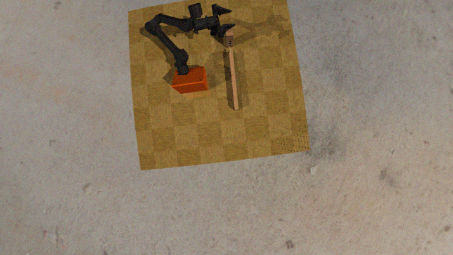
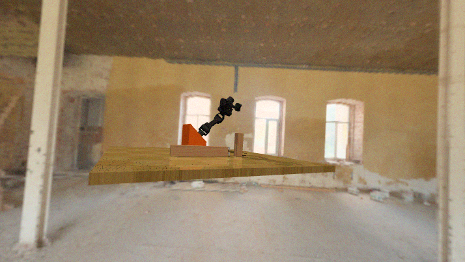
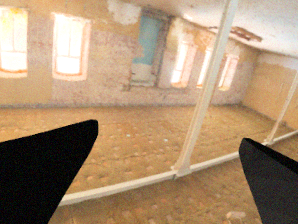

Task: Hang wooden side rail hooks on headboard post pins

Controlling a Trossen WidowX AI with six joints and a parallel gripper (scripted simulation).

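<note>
Right now the headboard post is 2 cm behind my gripper tip, 4 cm to the left of it and 32 cm below it.
</note>
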